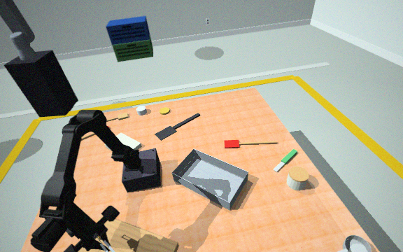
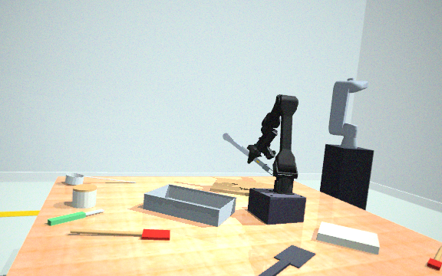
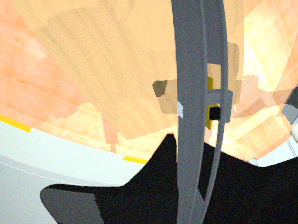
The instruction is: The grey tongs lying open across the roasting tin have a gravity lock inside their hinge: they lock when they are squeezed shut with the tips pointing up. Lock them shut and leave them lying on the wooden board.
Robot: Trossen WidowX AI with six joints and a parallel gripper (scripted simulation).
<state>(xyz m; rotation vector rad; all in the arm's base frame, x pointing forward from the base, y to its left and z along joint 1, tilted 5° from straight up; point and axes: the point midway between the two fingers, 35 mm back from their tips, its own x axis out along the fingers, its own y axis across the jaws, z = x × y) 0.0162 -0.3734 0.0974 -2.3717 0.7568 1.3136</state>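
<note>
Right now the wooden board is 1 cm behind my gripper tip, 2 cm to the left of it and 13 cm below it. Round my gripper tip: white block (17 cm behind, 61 cm to the left, 12 cm below); black spatula (13 cm ahead, 76 cm to the left, 13 cm below); roasting tin (32 cm ahead, 35 cm to the left, 10 cm below).
</note>
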